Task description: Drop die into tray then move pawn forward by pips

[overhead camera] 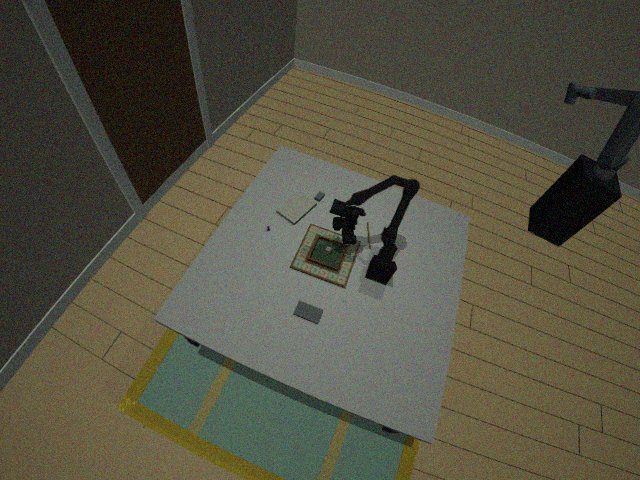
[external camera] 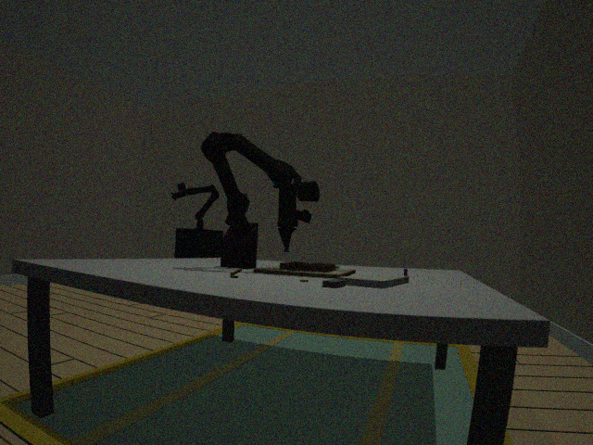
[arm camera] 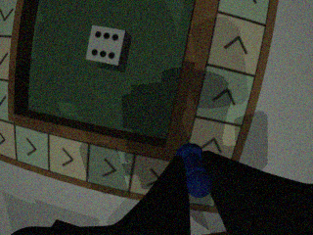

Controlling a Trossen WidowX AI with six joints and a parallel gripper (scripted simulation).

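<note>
Now: the white die 4 cm ahead of my gripper tip, 8 cm to the left of it and 6 cm below it. From my gripper tip the other things lie so: pencil (10 cm behind, 14 cm to the right, 8 cm below); then blue pawn (1 cm above); then green dice tray (4 cm ahead, 9 cm to the left, 7 cm below).
</note>
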